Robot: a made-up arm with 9 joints. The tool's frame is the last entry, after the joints. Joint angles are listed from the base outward. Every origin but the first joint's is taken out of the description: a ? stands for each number. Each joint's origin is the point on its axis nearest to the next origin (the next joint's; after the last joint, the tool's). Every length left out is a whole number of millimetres.
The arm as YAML. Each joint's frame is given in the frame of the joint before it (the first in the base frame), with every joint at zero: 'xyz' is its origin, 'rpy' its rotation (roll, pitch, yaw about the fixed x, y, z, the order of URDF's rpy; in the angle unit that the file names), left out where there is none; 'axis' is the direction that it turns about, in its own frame. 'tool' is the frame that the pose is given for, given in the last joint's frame.
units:
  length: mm
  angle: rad
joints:
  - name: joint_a
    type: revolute
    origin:
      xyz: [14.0, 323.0, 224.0]
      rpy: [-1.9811, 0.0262, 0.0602]
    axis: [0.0, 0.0, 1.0]
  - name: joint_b
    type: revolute
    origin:
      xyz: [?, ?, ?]
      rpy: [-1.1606, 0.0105, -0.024]
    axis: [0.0, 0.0, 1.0]
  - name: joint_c
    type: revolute
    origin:
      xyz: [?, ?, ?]
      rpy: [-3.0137, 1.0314, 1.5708]
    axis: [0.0, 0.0, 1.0]
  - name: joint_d
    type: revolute
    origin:
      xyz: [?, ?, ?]
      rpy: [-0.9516, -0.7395, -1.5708]
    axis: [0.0, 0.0, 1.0]
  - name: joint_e
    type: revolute
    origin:
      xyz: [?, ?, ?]
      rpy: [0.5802, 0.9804, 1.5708]
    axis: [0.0, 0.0, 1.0]
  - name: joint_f
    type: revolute
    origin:
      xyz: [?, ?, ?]
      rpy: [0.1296, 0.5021, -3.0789]
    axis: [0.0, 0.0, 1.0]
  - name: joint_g
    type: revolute
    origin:
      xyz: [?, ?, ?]
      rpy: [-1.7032, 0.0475, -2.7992]
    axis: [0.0, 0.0, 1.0]
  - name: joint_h
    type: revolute
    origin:
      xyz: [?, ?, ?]
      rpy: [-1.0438, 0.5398, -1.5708]
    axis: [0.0, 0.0, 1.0]
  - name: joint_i
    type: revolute
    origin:
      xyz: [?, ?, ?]
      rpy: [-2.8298, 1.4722, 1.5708]
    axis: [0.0, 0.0, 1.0]
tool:
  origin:
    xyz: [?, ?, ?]
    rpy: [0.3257, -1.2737, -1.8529]
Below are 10 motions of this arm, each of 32 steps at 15 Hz.
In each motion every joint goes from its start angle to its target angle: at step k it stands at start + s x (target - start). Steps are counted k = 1, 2, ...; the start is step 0. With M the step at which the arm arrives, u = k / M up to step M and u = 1 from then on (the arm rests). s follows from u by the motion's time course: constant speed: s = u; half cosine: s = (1 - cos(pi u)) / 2; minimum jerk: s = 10 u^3 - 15 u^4 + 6 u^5.
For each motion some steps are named. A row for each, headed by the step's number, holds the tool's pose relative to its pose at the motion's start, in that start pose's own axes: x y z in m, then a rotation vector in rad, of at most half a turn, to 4 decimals.
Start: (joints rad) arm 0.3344 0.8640 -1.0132 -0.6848 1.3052 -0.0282 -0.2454 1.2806 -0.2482
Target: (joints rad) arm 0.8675 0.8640 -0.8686 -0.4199 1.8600 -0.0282 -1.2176 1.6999 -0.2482
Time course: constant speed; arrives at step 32
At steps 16, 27, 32:
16: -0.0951 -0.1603 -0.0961 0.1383 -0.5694 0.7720
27: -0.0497 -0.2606 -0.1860 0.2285 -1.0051 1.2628
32: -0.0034 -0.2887 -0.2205 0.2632 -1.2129 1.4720

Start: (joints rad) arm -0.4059 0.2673 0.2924 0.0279 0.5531 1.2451 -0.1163 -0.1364 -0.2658
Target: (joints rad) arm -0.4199 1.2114 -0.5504 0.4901 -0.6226 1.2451 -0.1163 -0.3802 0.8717
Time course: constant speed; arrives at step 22
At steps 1, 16, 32:
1: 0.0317 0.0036 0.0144 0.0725 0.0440 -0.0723
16: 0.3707 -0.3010 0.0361 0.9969 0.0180 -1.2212
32: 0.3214 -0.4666 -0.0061 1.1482 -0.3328 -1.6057

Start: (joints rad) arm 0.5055 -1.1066 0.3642 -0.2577 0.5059 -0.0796 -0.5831 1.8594 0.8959
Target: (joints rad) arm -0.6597 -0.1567 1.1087 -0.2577 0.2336 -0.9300 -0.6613 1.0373 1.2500
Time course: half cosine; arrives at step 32
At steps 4, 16, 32:
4: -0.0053 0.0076 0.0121 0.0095 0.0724 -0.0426
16: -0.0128 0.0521 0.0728 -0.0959 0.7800 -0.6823
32: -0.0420 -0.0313 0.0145 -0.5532 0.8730 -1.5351

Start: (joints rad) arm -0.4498 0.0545 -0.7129 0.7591 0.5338 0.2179 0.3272 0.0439 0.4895
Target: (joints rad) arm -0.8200 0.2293 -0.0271 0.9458 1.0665 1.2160 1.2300 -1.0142 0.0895
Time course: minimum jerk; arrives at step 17
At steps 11, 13, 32:
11: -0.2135 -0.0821 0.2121 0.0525 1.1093 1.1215
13: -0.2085 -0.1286 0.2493 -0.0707 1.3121 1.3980
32: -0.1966 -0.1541 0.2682 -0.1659 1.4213 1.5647

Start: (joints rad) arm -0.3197 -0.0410 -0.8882 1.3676 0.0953 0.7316 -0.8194 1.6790 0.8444
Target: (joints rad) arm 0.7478 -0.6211 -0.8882 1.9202 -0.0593 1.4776 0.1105 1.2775 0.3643
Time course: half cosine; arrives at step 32
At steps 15, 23, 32:
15: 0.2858 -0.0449 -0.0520 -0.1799 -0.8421 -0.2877
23: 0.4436 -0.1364 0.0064 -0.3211 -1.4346 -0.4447
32: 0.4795 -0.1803 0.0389 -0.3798 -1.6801 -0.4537

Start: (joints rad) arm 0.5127 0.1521 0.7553 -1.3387 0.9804 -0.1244 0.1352 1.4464 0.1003
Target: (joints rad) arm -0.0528 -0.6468 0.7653 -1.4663 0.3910 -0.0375 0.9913 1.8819 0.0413
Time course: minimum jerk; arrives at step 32
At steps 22, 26, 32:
22: 0.2701 -0.0669 -0.1869 -0.3397 -1.5490 -0.5284
26: 0.3049 -0.0859 -0.1705 -0.3473 -1.8135 -0.6060
32: 0.3151 -0.0926 -0.1620 -0.3448 -1.9120 -0.6350

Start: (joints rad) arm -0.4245 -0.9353 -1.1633 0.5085 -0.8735 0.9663 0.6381 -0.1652 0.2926
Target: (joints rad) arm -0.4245 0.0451 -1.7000 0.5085 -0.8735 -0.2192 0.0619 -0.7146 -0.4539
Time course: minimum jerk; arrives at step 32
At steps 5, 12, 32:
5: 0.0155 -0.0147 -0.0068 -0.0679 -0.0162 -0.0386
12: 0.1400 -0.1584 -0.0078 -0.5714 -0.1629 -0.3808
32: 0.3094 -0.3943 0.4330 -1.2625 -0.6756 -1.4563

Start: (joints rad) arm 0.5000 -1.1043 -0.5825 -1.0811 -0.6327 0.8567 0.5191 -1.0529 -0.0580
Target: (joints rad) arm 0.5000 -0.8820 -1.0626 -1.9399 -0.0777 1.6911 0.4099 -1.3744 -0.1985
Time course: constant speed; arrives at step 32
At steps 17, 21, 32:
17: 0.1450 -0.0264 -0.0237 -0.3005 0.1222 -0.3528
21: 0.1709 -0.0352 -0.0224 -0.3327 0.1974 -0.4358
32: 0.2185 -0.0470 -0.0083 -0.3459 0.4695 -0.5970

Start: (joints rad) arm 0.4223 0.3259 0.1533 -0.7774 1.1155 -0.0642 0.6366 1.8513 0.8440
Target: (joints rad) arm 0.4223 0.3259 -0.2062 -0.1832 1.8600 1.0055 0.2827 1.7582 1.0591
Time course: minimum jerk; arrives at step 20
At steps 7, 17, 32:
7: -0.0169 0.0086 0.0790 0.4860 -0.0570 0.0449
17: -0.1111 -0.3491 0.1942 1.9547 0.1151 0.7157
32: -0.1088 -0.3678 0.1895 2.0029 0.1359 0.7502

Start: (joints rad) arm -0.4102 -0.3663 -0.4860 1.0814 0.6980 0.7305 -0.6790 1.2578 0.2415
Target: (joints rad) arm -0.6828 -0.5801 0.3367 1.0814 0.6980 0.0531 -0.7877 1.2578 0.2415
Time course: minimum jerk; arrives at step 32
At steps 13, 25, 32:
13: 0.1359 0.0177 0.0033 0.0081 -0.1248 -0.2299
25: 0.3319 0.0299 0.1483 0.2672 -0.2433 -0.6142
32: 0.3480 0.0283 0.1751 0.3182 -0.2451 -0.6531

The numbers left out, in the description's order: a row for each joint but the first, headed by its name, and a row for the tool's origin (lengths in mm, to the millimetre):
joint_b: -115.0 -45.0 0.0
joint_c: 57.0 65.0 0.0
joint_d: -178.0 -79.0 0.0
joint_e: -24.0 -74.0 0.0
joint_f: 150.0 9.0 0.0
joint_g: 57.0 6.0 0.0
joint_h: -57.0 52.0 0.0
joint_i: 29.0 55.0 0.0
tool: 175.0 -19.0 0.0

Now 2 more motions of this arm.
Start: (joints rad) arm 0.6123 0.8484 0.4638 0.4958 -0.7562 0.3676 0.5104 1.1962 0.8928
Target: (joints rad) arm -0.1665 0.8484 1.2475 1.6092 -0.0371 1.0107 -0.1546 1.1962 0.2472
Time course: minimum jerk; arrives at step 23
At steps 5, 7, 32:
5: -0.0059 0.0270 0.0605 0.1357 0.1363 -0.0377
7: -0.0046 0.0479 0.1494 0.3253 0.3089 -0.0650
32: 0.1693 -0.4294 0.5877 2.1529 0.6047 0.1607

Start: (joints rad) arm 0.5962 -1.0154 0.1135 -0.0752 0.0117 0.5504 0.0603 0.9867 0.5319
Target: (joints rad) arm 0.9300 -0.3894 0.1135 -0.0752 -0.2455 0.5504 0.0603 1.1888 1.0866
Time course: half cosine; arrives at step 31
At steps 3, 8, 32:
3: 0.0066 0.0024 -0.0024 0.0004 -0.0096 -0.0150
8: 0.0453 0.0134 -0.0158 0.0003 -0.0663 -0.0988
32: 0.2779 -0.0138 -0.0805 -0.1091 -0.4295 -0.5280

